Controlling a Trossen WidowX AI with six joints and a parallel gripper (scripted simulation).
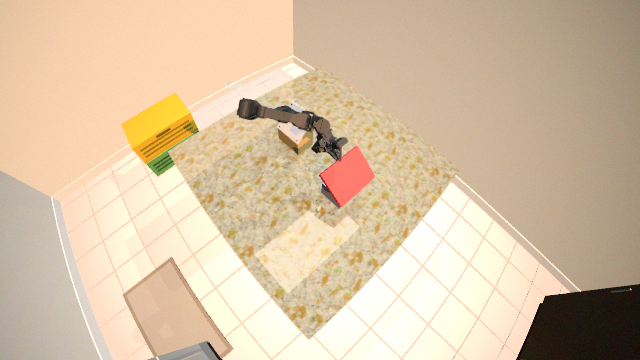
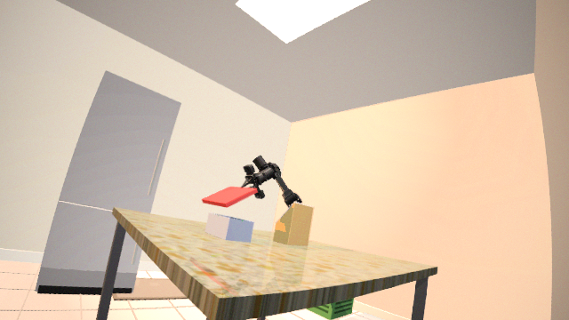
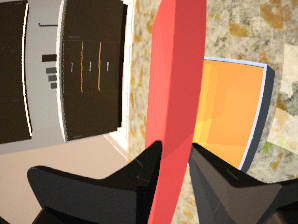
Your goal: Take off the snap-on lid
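The red lid lies 70 mm ahead of my gripper tip, 10 mm to the right of it and 40 mm below it. Also, from my gripper tip: storage box 50 mm ahead, 20 mm to the left, 190 mm below.
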